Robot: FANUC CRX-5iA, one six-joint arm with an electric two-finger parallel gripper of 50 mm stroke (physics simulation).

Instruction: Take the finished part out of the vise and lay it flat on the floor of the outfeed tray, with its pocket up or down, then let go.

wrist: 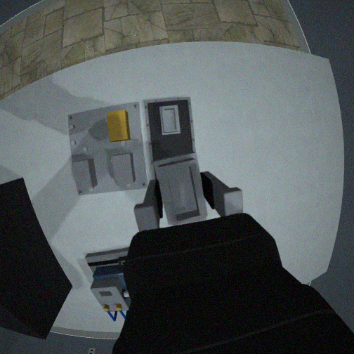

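The finished part (182,192), a grey block with a rectangular pocket facing up, is held between the two fingers of my gripper (180,187). My gripper is shut on it. The outfeed tray (192,125) is a dark-floored tray with a thin grey rim. The held part's far end overlaps the near end of the tray in the view; its height above the tray is hard to tell. Another pocketed grey part (170,120) lies at the far end of the tray. The vise (107,285) shows in part at the lower left, partly hidden by the gripper body.
Left of the tray is a grey fixture plate (102,151) with small pins, two grey blocks (84,172) (122,167) and a yellow block (118,125). Blue hoses (114,316) with brass fittings come off the vise. A black shape covers the left edge.
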